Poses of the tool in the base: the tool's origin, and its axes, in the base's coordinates. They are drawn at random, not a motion.
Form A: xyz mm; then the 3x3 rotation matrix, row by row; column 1 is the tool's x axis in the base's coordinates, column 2 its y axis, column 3 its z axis. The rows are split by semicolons.
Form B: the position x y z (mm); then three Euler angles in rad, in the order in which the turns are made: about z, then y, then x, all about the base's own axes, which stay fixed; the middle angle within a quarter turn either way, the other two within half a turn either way. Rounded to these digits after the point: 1 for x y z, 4 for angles.
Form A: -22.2 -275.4 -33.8; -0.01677 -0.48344 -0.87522; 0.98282 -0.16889 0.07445; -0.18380 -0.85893 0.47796
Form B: -22.2 -275.4 -33.8 1.6055 -1.0659 -0.1545
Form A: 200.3 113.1 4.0; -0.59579 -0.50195 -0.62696; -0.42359 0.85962 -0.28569; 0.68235 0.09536 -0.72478
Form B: 200.3 113.1 4.0 2.4415 -0.6776 2.7661
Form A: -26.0 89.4 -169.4; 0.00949 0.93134 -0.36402; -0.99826 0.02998 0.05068; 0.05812 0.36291 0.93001
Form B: -26.0 89.4 -169.4 -1.5606 -0.3726 -0.0544
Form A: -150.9 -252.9 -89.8; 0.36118 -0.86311 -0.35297; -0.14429 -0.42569 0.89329; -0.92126 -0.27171 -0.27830
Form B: -150.9 -252.9 -89.8 1.1745 -0.3607 -1.8728
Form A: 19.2 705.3 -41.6; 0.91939 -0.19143 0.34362; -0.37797 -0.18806 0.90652; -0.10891 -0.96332 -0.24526
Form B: 19.2 705.3 -41.6 0.2053 0.3508 -1.8350
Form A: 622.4 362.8 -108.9; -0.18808 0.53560 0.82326; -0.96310 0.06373 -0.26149; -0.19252 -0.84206 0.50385
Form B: 622.4 362.8 -108.9 -1.9085 0.9671 0.4787
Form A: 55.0 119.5 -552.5; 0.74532 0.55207 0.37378; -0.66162 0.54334 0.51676; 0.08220 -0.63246 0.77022
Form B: 55.0 119.5 -552.5 -0.6375 0.3831 -0.5909
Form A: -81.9 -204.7 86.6; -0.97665 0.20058 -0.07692; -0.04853 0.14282 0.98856; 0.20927 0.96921 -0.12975
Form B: -81.9 -204.7 86.6 -2.9390 -0.0770 -1.7013
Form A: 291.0 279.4 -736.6; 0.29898 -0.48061 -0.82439; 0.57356 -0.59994 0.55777; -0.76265 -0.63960 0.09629
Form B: 291.0 279.4 -736.6 1.0143 -0.9691 -1.3998
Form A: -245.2 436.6 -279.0; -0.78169 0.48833 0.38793; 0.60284 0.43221 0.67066; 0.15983 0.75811 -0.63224
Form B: -245.2 436.6 -279.0 -2.5832 0.3984 -2.3267
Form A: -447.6 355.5 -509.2; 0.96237 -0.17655 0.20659; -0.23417 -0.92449 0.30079; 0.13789 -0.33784 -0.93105
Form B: -447.6 355.5 -509.2 0.1814 0.2081 -2.8291
